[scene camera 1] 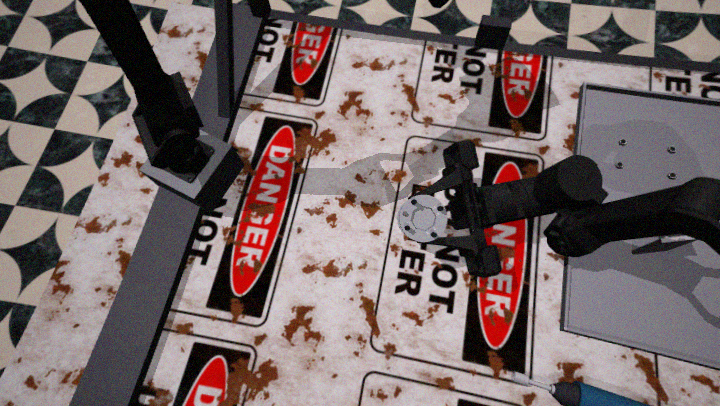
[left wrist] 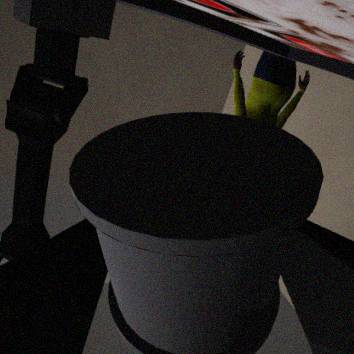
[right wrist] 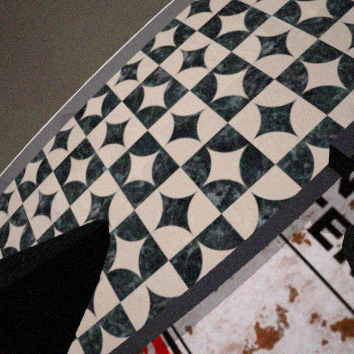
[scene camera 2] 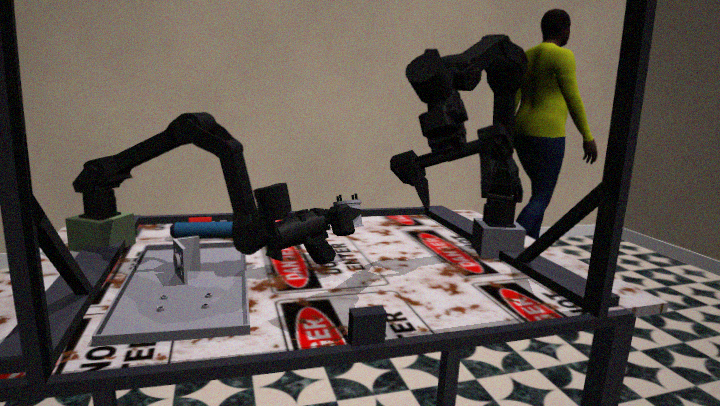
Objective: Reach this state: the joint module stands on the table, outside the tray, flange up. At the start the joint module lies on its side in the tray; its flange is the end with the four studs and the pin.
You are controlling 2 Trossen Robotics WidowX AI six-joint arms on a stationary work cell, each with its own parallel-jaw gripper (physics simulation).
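Places are measured from the left arm's base along level axes (x ahead, y left, z up), in centimetres.
Pixels of known places: left gripper, fingertip midpoint: (scene camera 1: 413,220) (left wrist: 191,220) (scene camera 2: 352,212); right gripper, fingertip midpoint: (right wrist: 228,235) (scene camera 2: 455,202); left arm's base, origin of the base link: (scene camera 2: 100,215); right arm's base, origin of the base link: (scene camera 1: 186,157) (scene camera 2: 498,223).
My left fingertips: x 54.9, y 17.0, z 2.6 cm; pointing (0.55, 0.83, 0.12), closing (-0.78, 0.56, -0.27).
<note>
Ahead of a thing's pixels: the offset from my left fingertips to its middle. "spot": to the spot under its first point.
The joint module {dz +0.3, dx -0.7, dy -0.9 cm} (scene camera 1: 422,225) (scene camera 2: 346,204) (left wrist: 195,285) is a pale grey cylinder with a wider base, upright, flange and studs up. My left gripper (scene camera 1: 426,216) (scene camera 2: 348,215) (left wrist: 191,220) is shut on it from the side and holds it above the table, outside the tray; its dark underside shows free of the table in the left wrist view. The tray {dz -9.3, dx -23.6, dy -28.4 cm} (scene camera 1: 625,302) (scene camera 2: 201,326) is grey and low-walled, to the right in scene camera 1. My right gripper (scene camera 2: 455,196) (right wrist: 228,235) is open and empty, well away from the module; one finger shows clearly in scene camera 2.
The tray holds an upright angled bracket {dz -6.2, dx -24.9, dy -25.4 cm} (scene camera 2: 186,259) and several small nut-like parts {spot: dz -9.2, dx -20.7, dy -39.5 cm} (scene camera 1: 672,149) {spot: dz -9.3, dx -14.5, dy -36.1 cm} (scene camera 2: 205,305). A blue-handled screwdriver {dz -8.1, dx -34.0, dy -0.2 cm} (scene camera 1: 600,394) (scene camera 2: 201,229) lies beyond the tray in scene camera 2. A dark block {dz -7.0, dx +13.8, dy -37.8 cm} (scene camera 1: 493,31) (scene camera 2: 367,325) stands on the frame. A person (scene camera 2: 547,95) stands behind the right arm.
</note>
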